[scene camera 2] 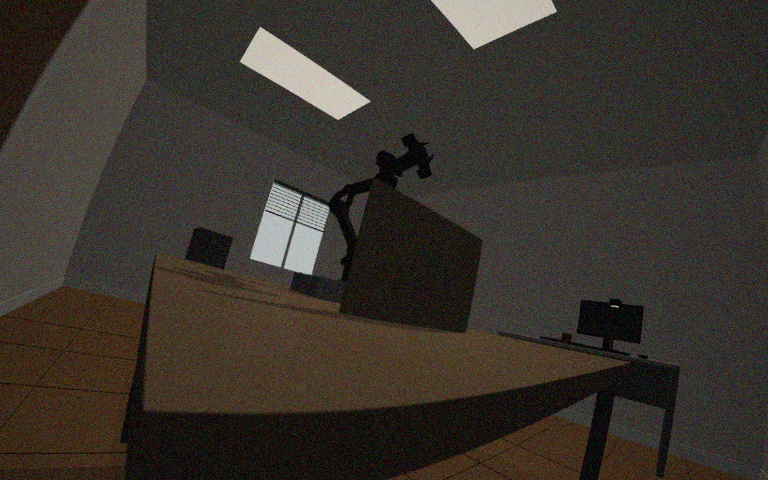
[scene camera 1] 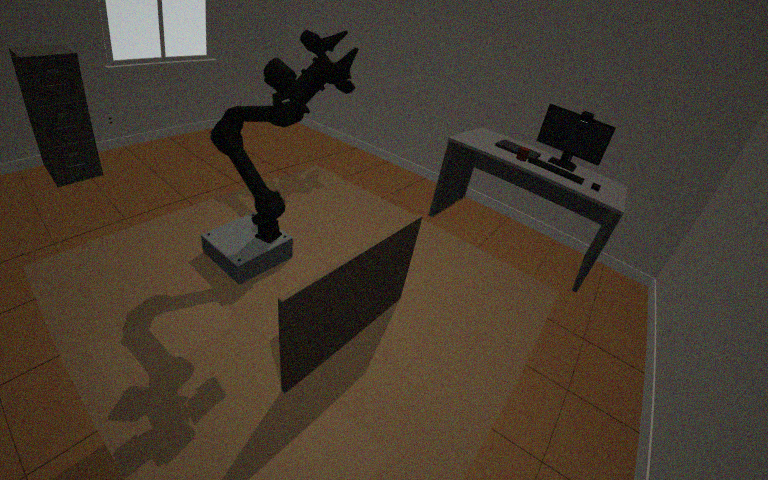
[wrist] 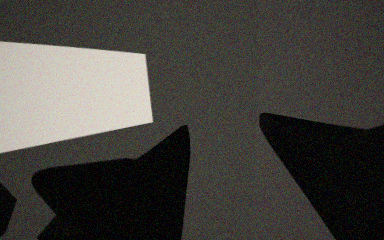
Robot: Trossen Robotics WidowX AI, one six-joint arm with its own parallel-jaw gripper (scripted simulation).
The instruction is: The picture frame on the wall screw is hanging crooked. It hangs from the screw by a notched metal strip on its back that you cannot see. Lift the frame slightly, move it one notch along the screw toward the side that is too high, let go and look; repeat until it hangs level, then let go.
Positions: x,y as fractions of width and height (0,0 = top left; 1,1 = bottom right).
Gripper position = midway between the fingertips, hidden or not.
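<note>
The gripper (scene camera 1: 0.46,0.08) is visible, appearing also at (scene camera 2: 0.56,0.31) and at (wrist: 0.58,0.52). A wall panel (scene camera 2: 0.54,0.55) shares the scene with it, and the panel can be seen at (scene camera 1: 0.41,0.66) too.
</note>
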